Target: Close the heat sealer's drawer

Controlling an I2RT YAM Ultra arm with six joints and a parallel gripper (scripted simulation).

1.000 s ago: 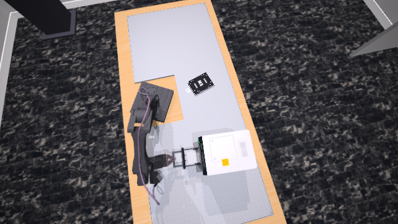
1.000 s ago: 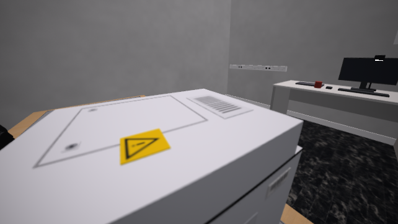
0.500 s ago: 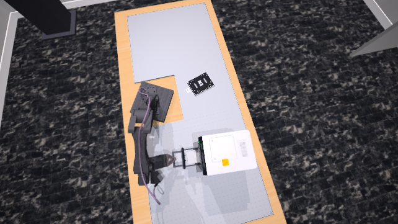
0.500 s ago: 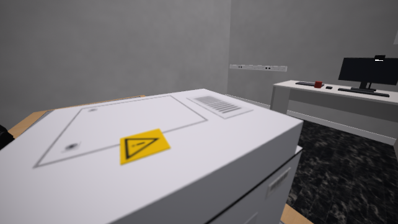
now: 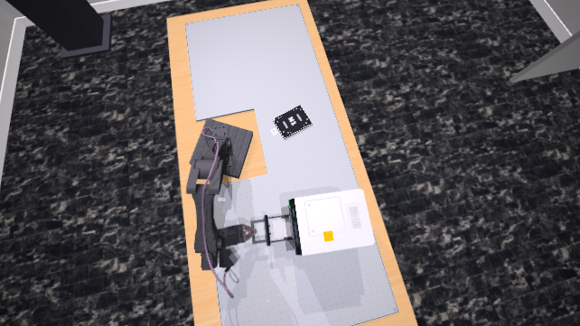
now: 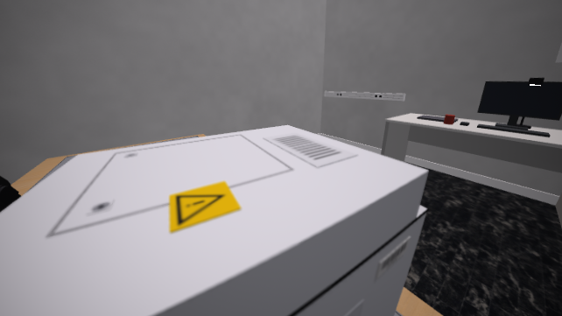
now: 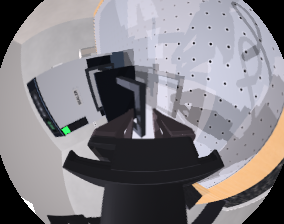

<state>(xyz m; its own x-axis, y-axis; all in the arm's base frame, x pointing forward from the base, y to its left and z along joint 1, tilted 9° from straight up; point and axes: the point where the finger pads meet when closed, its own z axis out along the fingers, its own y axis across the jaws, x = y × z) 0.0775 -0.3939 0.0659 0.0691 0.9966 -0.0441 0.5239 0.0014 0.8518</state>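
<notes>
The sealer drawer is 120 mm ahead of my hand, 10 mm to the right of it and 10 mm below it.
</notes>
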